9 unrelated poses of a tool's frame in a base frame.
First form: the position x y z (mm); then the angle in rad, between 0 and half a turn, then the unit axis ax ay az.
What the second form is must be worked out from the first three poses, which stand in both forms.
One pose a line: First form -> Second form
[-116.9, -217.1, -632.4, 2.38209, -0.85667, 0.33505, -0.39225] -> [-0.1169, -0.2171, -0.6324, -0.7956, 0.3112, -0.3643, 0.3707]
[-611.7, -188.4, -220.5, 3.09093, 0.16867, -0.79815, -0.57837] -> [-0.6117, -0.1884, -0.2205, 0.1686, -0.7979, -0.5782, 0.0253]
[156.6, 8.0, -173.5, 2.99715, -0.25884, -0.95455, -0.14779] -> [0.1566, 0.0080, -0.1735, -0.2582, -0.9521, -0.1474, 0.0722]
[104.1, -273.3, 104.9, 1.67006, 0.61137, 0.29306, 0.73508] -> [0.1041, -0.2733, 0.1049, 0.4532, 0.2173, 0.5449, 0.6712]
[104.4, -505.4, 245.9, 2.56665, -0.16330, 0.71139, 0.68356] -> [0.1044, -0.5054, 0.2459, -0.1566, 0.6822, 0.6555, 0.2835]
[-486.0, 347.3, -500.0, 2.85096, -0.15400, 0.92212, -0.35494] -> [-0.4860, 0.3473, -0.5000, -0.1524, 0.9124, -0.3512, 0.1448]
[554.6, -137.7, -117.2, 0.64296, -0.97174, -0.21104, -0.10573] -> [0.5546, -0.1377, -0.1172, -0.3070, -0.0667, -0.0334, 0.9488]
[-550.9, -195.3, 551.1, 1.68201, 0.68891, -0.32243, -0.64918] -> [-0.5509, -0.1953, 0.5511, 0.5135, -0.2403, -0.4838, 0.6667]
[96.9, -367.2, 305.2, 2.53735, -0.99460, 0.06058, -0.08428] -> [0.0969, -0.3672, 0.3052, -0.9496, 0.0578, -0.0805, 0.2975]
